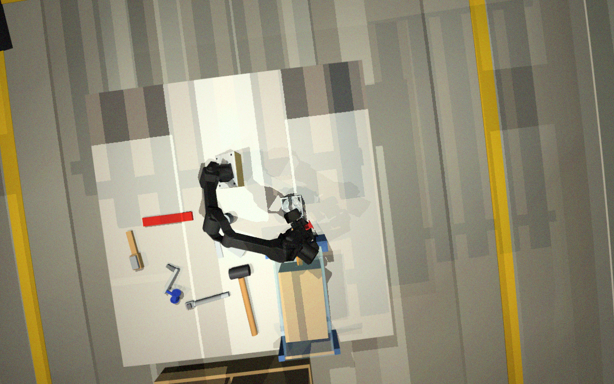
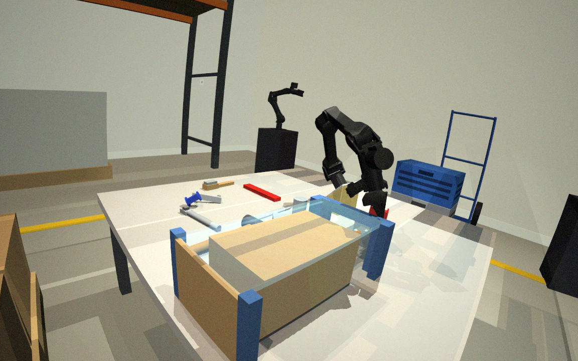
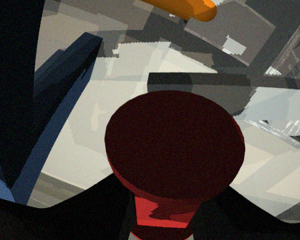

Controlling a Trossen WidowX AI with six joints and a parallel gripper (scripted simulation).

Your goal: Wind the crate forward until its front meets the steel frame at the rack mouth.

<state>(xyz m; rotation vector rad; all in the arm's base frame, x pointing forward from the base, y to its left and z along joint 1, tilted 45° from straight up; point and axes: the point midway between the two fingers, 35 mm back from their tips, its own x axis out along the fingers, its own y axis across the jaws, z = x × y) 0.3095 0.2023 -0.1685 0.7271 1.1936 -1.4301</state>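
Now: the red-knobbed winch handle 30 mm to the right of my gripper tip, 30 mm below it and 30 mm behind it. Also, from my gripper tip: clear-panelled cubby (310 mm ahead, 100 mm to the right, 20 mm below); then winch (110 mm behind, 100 mm below, 60 mm to the right); then red knob (10 mm to the right).
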